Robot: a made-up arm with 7 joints. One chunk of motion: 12 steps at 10 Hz.
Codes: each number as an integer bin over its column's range. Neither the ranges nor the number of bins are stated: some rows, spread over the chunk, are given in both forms.
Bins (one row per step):
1: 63 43 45 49 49 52
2: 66 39 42 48 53 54
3: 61 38 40 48 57 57
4: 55 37 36 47 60 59
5: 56 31 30 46 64 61
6: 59 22 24 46 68 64
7: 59 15 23 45 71 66
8: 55 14 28 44 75 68
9: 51 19 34 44 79 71
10: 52 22 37 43 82 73
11: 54 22 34 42 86 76
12: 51 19 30 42 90 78
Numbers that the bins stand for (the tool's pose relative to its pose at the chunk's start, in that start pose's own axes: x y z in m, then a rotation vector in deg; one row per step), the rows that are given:
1: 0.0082 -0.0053 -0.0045 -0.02 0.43 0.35
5: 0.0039 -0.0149 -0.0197 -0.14 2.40 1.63
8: 0.0033 -0.0287 -0.0217 -0.22 3.85 2.62
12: 0.0009 -0.0246 -0.0197 -0.30 5.82 4.03
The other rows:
2: 0.0100 -0.0085 -0.0076 -0.06 0.96 0.64
3: 0.0070 -0.0093 -0.0096 -0.06 1.48 1.06
4: 0.0033 -0.0101 -0.0136 -0.10 1.88 1.34
6: 0.0058 -0.0222 -0.0258 -0.14 2.93 2.05
7: 0.0058 -0.0279 -0.0268 -0.18 3.32 2.33
9: 0.0009 -0.0246 -0.0157 -0.22 4.37 3.04
10: 0.0015 -0.0222 -0.0126 -0.26 4.77 3.32
11: 0.0027 -0.0222 -0.0157 -0.30 5.29 3.75

